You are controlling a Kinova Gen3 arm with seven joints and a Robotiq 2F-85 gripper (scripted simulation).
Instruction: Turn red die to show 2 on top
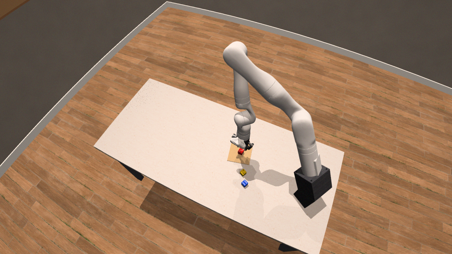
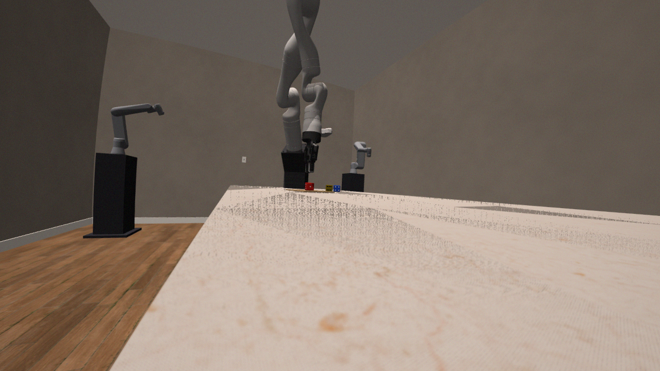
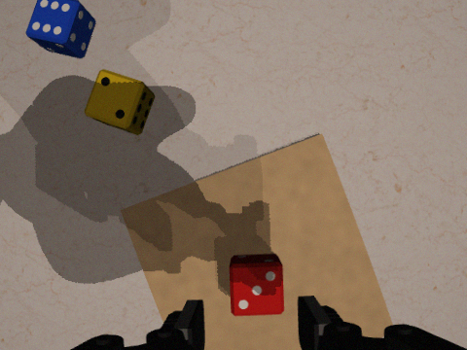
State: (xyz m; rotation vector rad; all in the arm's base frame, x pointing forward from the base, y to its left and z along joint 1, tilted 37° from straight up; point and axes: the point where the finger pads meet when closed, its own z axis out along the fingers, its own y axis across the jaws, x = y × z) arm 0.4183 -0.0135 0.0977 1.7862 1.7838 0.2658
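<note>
The red die is 7 cm below my hand. The rest, counted from my hand: blue die: 10 cm behind, 18 cm to the left, 8 cm below; yellow die: 7 cm behind, 12 cm to the left, 8 cm below; tan mat: 1 cm ahead, 9 cm below.
</note>
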